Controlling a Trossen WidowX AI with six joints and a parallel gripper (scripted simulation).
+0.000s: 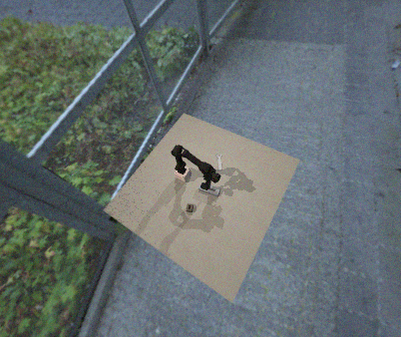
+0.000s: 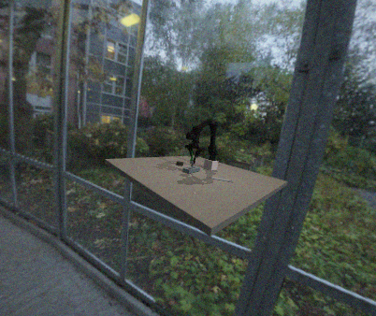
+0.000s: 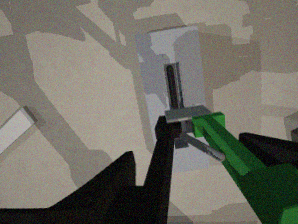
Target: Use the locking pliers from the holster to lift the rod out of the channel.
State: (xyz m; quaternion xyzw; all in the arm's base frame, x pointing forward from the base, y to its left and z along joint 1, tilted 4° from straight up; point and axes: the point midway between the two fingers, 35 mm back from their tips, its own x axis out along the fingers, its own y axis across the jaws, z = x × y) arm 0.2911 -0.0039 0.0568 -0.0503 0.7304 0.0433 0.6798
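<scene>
My gripper tip is now 10 mm to the left of the grey block and 120 mm above it. From my gripper tip the other things lie so: white bar (80 mm behind, 310 mm to the left, 140 mm below); then dark holster (60 mm behind, 240 mm to the right, 130 mm below); then dark rod (10 mm to the right, 130 mm below).
</scene>
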